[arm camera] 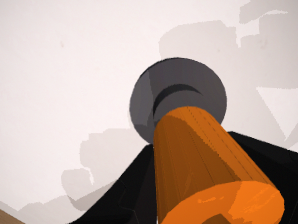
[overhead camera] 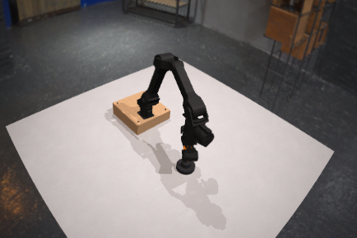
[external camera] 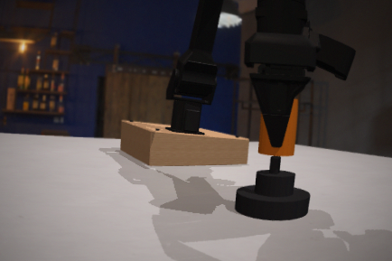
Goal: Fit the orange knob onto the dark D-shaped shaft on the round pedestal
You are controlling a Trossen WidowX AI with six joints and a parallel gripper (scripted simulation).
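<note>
My gripper tip is 20 mm below the orange knob. From my gripper tip the other things lie so: dark round pedestal: 40 mm below.
</note>
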